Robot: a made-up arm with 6 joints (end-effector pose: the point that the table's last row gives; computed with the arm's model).
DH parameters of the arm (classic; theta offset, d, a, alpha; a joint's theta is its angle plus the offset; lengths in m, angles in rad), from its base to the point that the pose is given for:
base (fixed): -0.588 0 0.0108 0
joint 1: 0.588 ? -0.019 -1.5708
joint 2: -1.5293 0 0.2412 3.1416
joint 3: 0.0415 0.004 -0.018 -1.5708
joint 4: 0 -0.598 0.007 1.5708
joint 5: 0 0.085 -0.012 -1.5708
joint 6: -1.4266 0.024 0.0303 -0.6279
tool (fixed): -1.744 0.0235 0 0
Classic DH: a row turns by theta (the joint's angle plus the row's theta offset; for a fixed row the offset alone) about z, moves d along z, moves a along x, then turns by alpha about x.
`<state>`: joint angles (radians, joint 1 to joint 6).
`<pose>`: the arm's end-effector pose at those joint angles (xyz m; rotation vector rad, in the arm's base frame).
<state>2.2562 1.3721 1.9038 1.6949 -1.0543 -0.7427</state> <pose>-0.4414 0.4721 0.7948 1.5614 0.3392 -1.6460</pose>
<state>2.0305 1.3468 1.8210 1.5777 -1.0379 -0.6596</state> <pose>-0.3198 0.5830 0.7809 1.5350 0.0711 -1.7488</pose>
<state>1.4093 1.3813 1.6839 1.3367 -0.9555 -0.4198</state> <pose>0.1207 0.7152 0.6964 1.3359 -0.6271 -1.9882</pose>
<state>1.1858 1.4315 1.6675 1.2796 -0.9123 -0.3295</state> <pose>0.2910 0.6880 0.6500 1.2207 -0.8598 -2.0528</pose>
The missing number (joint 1, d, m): 0.391
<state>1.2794 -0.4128 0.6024 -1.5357 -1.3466 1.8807</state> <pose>0.1420 0.2388 1.0835 1.4938 0.6923 0.1082</pose>
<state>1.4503 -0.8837 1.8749 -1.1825 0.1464 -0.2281</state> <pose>-0.0236 -0.6742 0.8758 0.6605 2.3054 1.3790</pose>
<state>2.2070 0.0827 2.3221 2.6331 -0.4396 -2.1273</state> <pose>0.1680 -0.3274 1.0308 -1.2764 -2.1148 0.4826</pose>
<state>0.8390 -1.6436 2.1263 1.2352 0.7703 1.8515</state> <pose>-0.4258 -0.5479 0.0272 0.4828 0.2845 0.2040</pose>
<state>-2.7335 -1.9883 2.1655 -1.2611 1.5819 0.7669</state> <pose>0.6058 0.2496 -0.1256 1.3671 0.1545 -0.1175</pose>
